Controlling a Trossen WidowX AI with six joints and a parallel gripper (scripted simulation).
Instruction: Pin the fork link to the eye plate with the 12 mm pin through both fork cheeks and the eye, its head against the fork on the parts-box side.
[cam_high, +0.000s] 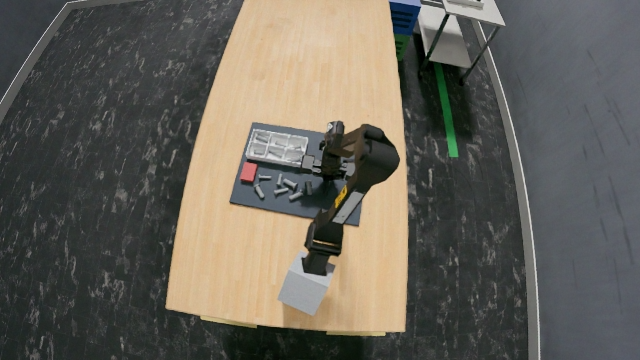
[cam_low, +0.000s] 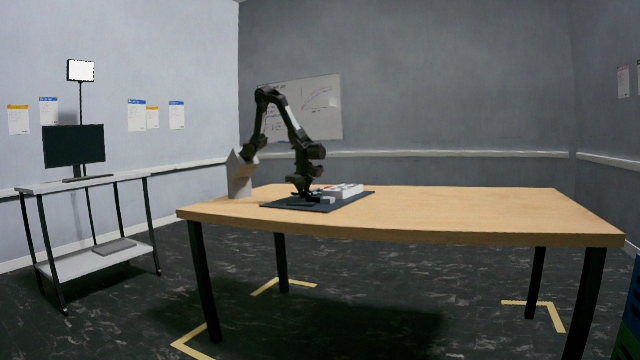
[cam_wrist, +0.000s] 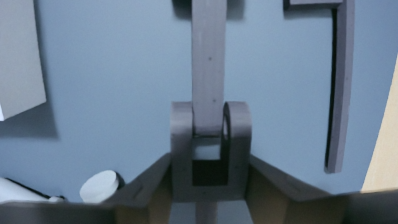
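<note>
Right now my hand is 50 mm above the eye plate, 30 mm short of it and 10 mm to the left of it. The rest, counted from my hand: long dark bar (90 mm to the right, 50 mm below, 30 mm ahead); then pin (70 mm to the left, 50 mm below, 20 mm behind); then dark mat (90 mm to the left, 60 mm below, 50 mm ahead).
</note>
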